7 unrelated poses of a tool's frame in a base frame.
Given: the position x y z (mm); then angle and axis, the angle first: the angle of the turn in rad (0 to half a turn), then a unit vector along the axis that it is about.
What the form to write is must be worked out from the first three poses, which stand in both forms.
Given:
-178, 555, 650, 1.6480, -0.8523, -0.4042, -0.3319
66, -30, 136, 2.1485, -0.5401, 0.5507, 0.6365
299, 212, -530, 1.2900, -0.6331, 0.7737, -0.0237
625, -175, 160, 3.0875, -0.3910, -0.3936, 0.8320
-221, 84, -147, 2.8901, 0.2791, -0.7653, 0.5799
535, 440, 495, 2.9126, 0.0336, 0.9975, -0.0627
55, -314, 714, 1.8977, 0.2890, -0.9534, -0.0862
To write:
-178, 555, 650, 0.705, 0.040, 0.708, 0.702, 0.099, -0.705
66, -30, 136, -0.095, 0.073, -0.993, -0.993, -0.077, 0.089
299, 212, -530, 0.567, -0.377, -0.733, -0.331, 0.710, -0.622
625, -175, 160, -0.693, 0.353, -0.629, 0.263, -0.689, -0.676
-221, 84, -147, -0.815, -0.276, 0.509, -0.565, 0.185, -0.804
535, 440, 495, -0.972, 0.052, -0.231, 0.080, 0.990, -0.116
55, -314, 714, -0.211, -0.446, 0.870, -0.282, 0.880, 0.382

